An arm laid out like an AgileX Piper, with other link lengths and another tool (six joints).
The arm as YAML. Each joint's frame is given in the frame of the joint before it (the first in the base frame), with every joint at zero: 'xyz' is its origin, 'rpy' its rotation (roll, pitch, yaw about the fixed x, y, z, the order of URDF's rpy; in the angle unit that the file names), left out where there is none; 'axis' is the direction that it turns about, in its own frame. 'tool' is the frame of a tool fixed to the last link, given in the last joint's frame.
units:
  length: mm
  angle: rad
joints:
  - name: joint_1
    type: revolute
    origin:
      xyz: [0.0, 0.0, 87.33]
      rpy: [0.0, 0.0, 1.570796]
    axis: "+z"
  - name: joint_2
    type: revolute
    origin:
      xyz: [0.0, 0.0, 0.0]
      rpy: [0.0, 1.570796, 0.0]
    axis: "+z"
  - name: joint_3
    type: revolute
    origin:
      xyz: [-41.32, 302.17, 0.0]
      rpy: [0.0, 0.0, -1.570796]
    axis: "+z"
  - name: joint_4
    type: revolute
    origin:
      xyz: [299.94, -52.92, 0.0]
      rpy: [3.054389, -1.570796, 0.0]
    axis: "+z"
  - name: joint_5
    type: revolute
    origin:
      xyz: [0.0, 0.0, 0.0]
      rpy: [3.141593, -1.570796, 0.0]
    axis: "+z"
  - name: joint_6
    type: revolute
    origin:
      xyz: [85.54, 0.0, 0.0]
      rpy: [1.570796, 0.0, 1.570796]
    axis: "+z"
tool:
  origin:
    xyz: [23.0, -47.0, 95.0]
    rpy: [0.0, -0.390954, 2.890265]
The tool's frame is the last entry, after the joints.
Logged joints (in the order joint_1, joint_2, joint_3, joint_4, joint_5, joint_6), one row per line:
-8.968, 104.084, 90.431, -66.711, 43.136, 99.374
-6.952, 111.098, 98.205, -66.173, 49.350, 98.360
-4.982, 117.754, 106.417, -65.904, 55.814, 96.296
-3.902, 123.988, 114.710, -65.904, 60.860, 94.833
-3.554, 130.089, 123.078, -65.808, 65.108, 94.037
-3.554, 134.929, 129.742, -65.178, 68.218, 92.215
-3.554, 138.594, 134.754, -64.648, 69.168, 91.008
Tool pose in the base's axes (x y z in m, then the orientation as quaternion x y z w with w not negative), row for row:
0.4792, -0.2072, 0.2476, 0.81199, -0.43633, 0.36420, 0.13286
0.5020, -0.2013, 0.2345, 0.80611, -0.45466, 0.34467, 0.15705
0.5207, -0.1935, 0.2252, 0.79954, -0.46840, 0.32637, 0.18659
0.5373, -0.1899, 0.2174, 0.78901, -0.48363, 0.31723, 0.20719
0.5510, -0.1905, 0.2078, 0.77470, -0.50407, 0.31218, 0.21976
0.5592, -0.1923, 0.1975, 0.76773, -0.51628, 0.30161, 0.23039
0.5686, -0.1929, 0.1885, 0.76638, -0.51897, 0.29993, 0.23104
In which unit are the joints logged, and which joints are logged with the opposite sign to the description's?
The joints are logged in degrees. Opposite sign: joint_3.
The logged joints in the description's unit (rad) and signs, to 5 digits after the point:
-0.15652, 1.81661, -1.57832, -1.16433, 0.75287, 1.73440
-0.12134, 1.93903, -1.71400, -1.15494, 0.86132, 1.71671
-0.08695, 2.05520, -1.85733, -1.15024, 0.97414, 1.68068
-0.06810, 2.16400, -2.00207, -1.15024, 1.06221, 1.65515
-0.06203, 2.27048, -2.14812, -1.14857, 1.13635, 1.64126
-0.06203, 2.35496, -2.26443, -1.13757, 1.19063, 1.60946
-0.06203, 2.41892, -2.35190, -1.12832, 1.20721, 1.58839

